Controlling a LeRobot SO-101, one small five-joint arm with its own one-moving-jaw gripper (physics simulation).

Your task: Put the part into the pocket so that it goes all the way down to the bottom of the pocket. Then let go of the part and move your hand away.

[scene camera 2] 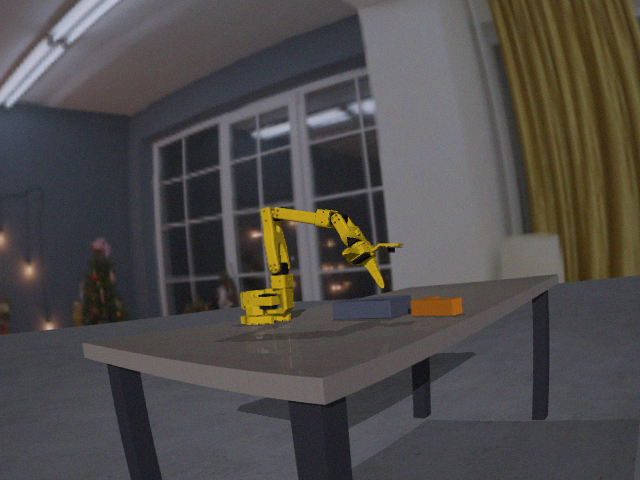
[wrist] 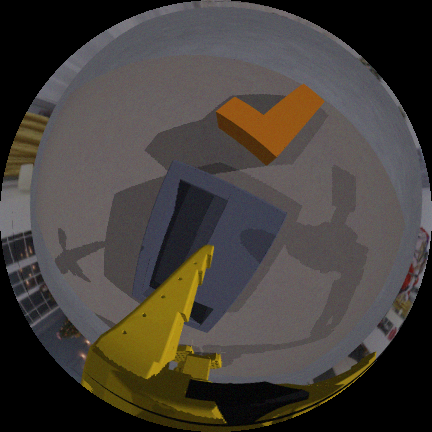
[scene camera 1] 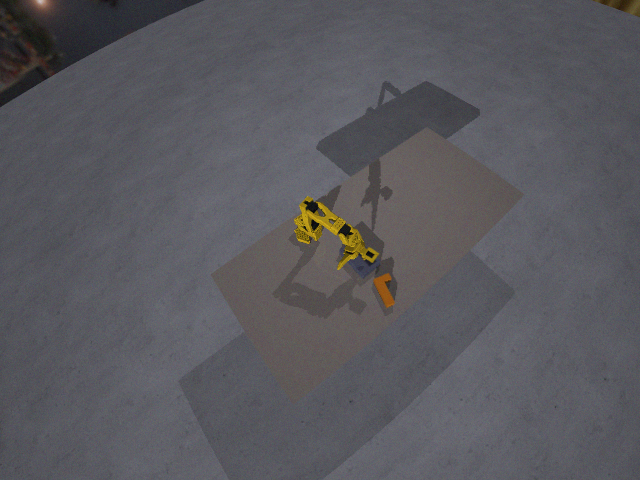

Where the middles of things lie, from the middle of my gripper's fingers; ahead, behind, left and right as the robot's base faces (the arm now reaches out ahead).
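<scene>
I see the orange L-shaped part (scene camera 2: 431, 306), which is 120 mm below my hand, 150 mm ahead of it and 60 mm to the left of it. The blue-grey pocket block (scene camera 2: 389, 306) is 110 mm below my hand, 10 mm behind it and 70 mm to the left of it.
</scene>
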